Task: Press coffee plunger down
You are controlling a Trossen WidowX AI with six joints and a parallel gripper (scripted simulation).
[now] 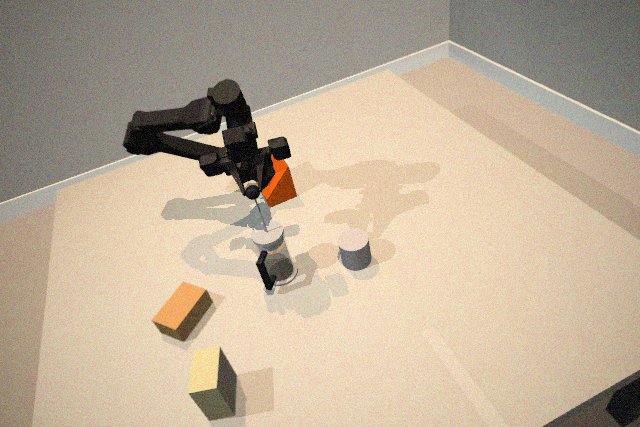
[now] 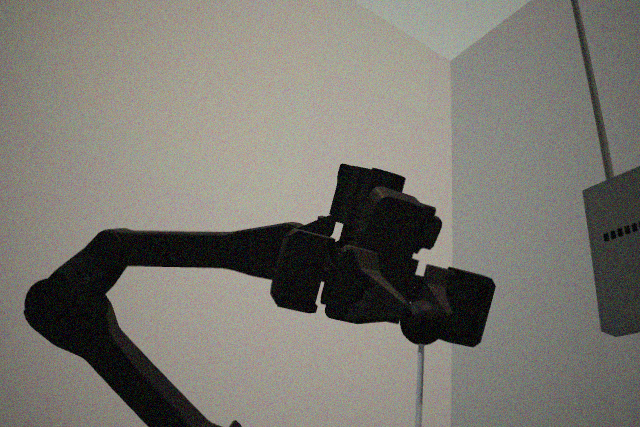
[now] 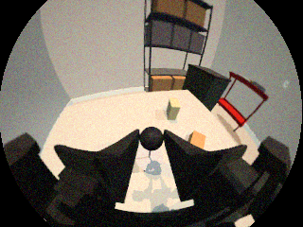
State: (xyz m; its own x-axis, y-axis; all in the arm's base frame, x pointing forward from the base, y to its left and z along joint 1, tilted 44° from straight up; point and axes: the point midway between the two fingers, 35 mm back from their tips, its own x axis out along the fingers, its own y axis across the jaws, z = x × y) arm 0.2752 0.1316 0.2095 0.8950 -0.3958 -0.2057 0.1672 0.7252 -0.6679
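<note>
My gripper tip is 130 mm above the coffee press, 10 mm to the left of it and 10 mm short of it. The rest, counted from my gripper tip: orange block 240 mm to the right, 240 mm below, 20 mm ahead; grey cylinder 230 mm below, 180 mm to the left, 40 mm ahead.
</note>
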